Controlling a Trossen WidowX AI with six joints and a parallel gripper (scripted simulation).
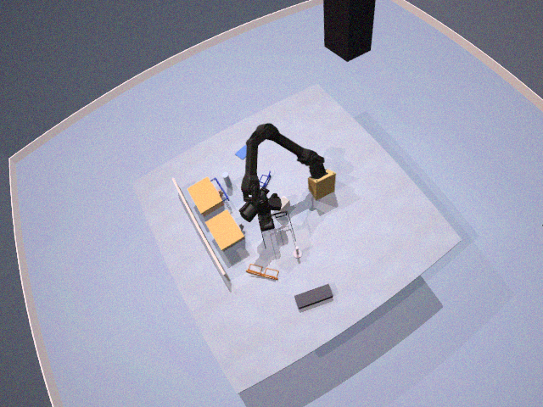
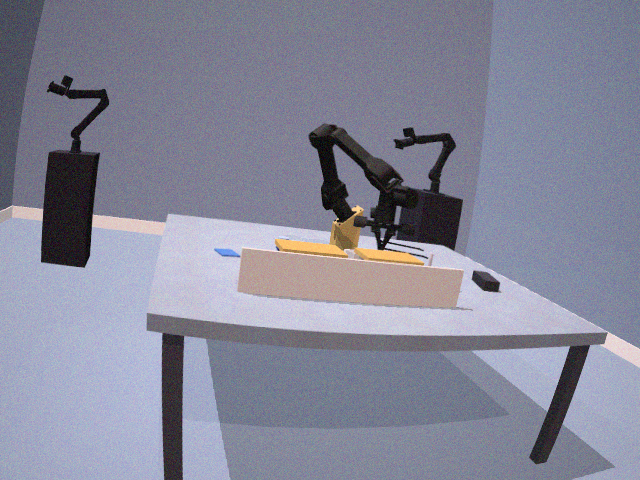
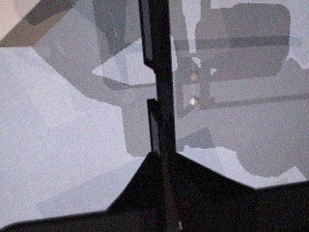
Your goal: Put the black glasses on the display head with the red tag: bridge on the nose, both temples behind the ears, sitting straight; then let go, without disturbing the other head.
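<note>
Now: gripper tip 12 cm past the white cube, 5 cm above it and 4 cm to the left of it. Also, from my gripper tip: beige board: 28 cm ahead, 18 cm to the right, 2 cm below; then black box: 42 cm to the left, 6 cm below, 4 cm ahead; then display head: 28 cm to the right, 14 cm ahead, 2 cm below.
</note>
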